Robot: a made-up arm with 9 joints. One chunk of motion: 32 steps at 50 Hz.
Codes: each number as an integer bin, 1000 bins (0 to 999) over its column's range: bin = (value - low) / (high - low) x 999, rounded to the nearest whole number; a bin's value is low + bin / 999 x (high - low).
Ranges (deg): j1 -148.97..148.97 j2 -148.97..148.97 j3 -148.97..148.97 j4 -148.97..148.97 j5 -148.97..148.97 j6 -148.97..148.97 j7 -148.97..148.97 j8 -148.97..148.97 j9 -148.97..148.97
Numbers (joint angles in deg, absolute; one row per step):
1: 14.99 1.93 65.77 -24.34 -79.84 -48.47 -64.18 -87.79 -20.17
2: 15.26 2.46 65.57 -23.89 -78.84 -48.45 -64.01 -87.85 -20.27
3: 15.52 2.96 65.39 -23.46 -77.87 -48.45 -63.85 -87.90 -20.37
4: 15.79 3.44 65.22 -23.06 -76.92 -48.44 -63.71 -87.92 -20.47
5: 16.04 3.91 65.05 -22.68 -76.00 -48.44 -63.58 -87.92 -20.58
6: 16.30 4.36 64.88 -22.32 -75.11 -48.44 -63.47 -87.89 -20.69
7: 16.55 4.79 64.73 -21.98 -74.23 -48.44 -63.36 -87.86 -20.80
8: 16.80 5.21 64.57 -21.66 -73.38 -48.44 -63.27 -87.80 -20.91
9: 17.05 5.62 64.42 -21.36 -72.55 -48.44 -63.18 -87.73 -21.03
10: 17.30 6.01 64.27 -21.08 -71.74 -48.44 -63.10 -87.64 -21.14
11: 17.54 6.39 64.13 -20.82 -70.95 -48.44 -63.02 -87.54 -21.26
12: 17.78 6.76 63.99 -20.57 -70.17 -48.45 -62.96 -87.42 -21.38
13: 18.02 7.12 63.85 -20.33 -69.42 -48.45 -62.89 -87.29 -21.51
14: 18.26 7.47 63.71 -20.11 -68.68 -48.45 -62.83 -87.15 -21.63
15: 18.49 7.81 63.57 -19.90 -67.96 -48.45 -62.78 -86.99 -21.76
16: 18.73 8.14 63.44 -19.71 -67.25 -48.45 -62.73 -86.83 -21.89
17: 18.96 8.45 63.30 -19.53 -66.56 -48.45 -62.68 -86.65 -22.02
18: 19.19 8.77 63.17 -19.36 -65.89 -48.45 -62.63 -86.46 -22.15
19: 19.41 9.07 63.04 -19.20 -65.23 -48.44 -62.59 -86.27 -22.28
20: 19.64 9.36 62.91 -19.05 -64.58 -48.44 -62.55 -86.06 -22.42
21: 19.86 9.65 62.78 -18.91 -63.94 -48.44 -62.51 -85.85 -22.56
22: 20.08 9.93 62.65 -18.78 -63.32 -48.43 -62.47 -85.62 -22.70
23: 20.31 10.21 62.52 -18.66 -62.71 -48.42 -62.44 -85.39 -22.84
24: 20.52 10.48 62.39 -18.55 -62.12 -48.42 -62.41 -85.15 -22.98
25: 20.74 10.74 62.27 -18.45 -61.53 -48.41 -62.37 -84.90 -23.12
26: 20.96 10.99 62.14 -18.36 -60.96 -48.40 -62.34 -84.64 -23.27
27: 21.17 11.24 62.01 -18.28 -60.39 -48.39 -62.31 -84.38 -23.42
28: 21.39 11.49 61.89 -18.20 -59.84 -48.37 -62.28 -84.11 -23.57
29: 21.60 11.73 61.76 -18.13 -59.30 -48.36 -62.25 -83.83 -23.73
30: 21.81 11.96 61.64 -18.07 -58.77 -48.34 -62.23 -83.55 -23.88
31: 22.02 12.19 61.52 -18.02 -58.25 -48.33 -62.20 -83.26 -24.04
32: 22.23 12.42 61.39 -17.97 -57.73 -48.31 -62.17 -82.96 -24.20
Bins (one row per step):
1: 550 506 720 418 232 337 284 205 432
2: 551 508 719 419 235 337 285 205 432
3: 552 509 719 421 238 337 285 205 431
4: 552 511 718 422 242 337 286 205 431
5: 553 513 718 423 245 337 286 205 430
6: 554 514 717 425 248 337 287 205 430
7: 555 516 717 426 251 337 287 205 430
8: 556 517 716 427 253 337 287 205 429
9: 557 518 716 428 256 337 288 205 429
10: 558 520 715 429 259 337 288 206 429
11: 558 521 715 430 262 337 288 206 428
12: 559 522 714 431 264 337 288 206 428
13: 560 523 714 431 267 337 289 207 427
14: 561 525 713 432 269 337 289 207 427
15: 561 526 713 433 272 337 289 208 427
16: 562 527 712 433 274 337 289 208 426
17: 563 528 712 434 276 337 289 209 426
18: 564 529 711 435 279 337 290 210 425
19: 565 530 711 435 281 337 290 210 425
20: 565 531 710 436 283 337 290 211 424
21: 566 532 710 436 285 337 290 212 424
22: 567 533 710 437 287 337 290 212 423
23: 568 534 709 437 289 337 290 213 423
24: 568 535 709 437 291 337 290 214 422
25: 569 536 708 438 293 337 290 215 422
26: 570 536 708 438 295 337 290 216 421
27: 570 537 707 438 297 337 291 217 421
28: 571 538 707 438 299 337 291 217 420
29: 572 539 707 439 301 337 291 218 420
30: 573 540 706 439 302 337 291 219 419
31: 573 540 706 439 304 337 291 220 419
32: 574 541 705 439 306 338 291 221 418

